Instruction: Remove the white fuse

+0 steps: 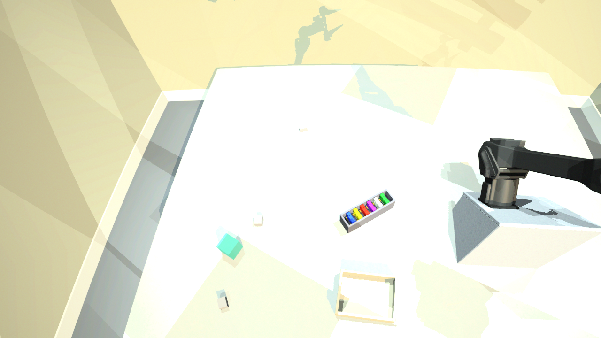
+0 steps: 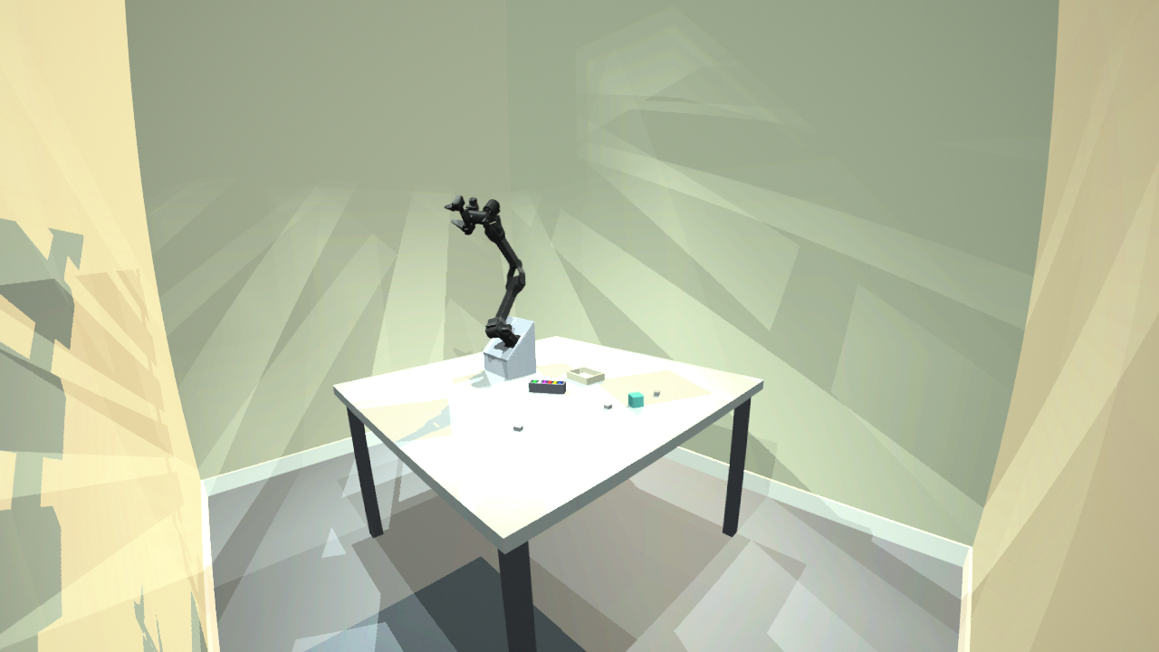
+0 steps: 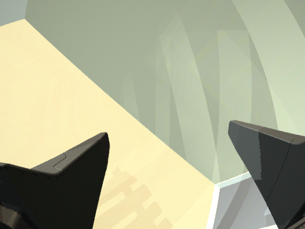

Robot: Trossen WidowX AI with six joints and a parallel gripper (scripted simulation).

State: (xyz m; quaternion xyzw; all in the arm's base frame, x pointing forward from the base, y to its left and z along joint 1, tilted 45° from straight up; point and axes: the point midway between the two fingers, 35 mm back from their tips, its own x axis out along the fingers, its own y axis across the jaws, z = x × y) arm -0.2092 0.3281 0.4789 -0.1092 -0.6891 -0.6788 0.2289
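Now: the white fuse 69 cm below my gripper tip, 52 cm ahead of it and 6 cm to the left of it. From my gripper tip the other things lie so: green fuse (69 cm below, 51 cm ahead, 5 cm to the left); then purple fuse (69 cm below, 54 cm ahead, 7 cm to the left); then red fuse (69 cm below, 56 cm ahead, 8 cm to the left).
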